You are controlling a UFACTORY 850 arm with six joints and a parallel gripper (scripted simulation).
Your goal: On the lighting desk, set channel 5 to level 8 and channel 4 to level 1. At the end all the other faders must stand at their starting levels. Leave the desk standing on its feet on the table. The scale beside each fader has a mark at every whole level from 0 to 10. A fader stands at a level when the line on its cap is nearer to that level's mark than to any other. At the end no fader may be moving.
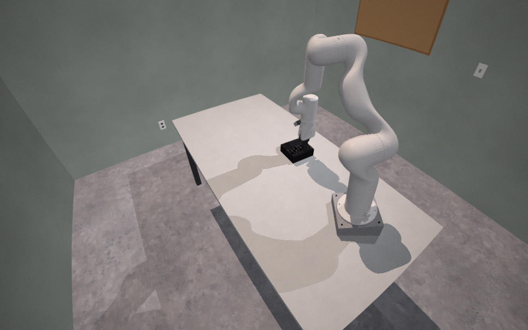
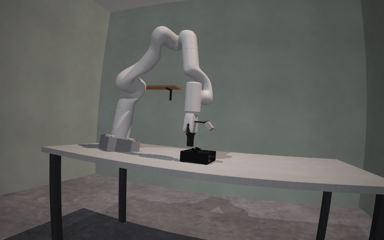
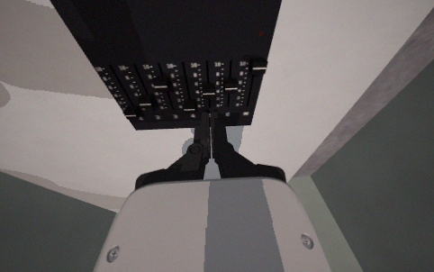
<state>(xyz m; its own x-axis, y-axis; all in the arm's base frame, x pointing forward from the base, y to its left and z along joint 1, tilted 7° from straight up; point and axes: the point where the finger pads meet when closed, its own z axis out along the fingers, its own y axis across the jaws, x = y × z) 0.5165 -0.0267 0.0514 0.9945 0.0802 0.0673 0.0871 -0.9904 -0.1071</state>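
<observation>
Now: hand 3 cm short of the channel 5 fader cap and 3 cm above it. Round my hand: channel 1 fader cap (9 cm to the left, 3 cm below); then channel 4 fader cap (3 cm below, 2 cm to the left, 1 cm ahead).
</observation>
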